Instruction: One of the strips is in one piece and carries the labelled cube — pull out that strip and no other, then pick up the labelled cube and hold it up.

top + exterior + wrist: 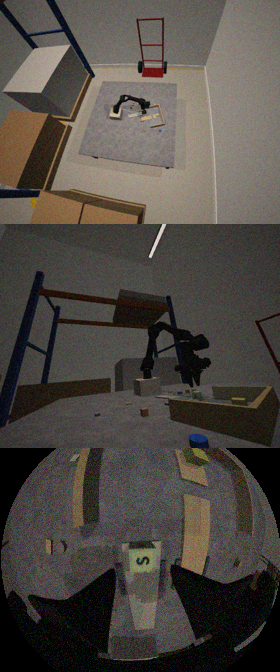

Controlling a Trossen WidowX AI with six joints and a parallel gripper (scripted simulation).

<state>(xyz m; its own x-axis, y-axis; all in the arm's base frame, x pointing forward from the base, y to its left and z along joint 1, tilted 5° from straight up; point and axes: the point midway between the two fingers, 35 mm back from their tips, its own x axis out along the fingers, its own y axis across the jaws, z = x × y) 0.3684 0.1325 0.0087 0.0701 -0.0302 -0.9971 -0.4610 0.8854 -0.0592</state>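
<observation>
My gripper tip is 60 mm short of the tan strip, 80 mm to the left of it and 50 mm above it.
</observation>
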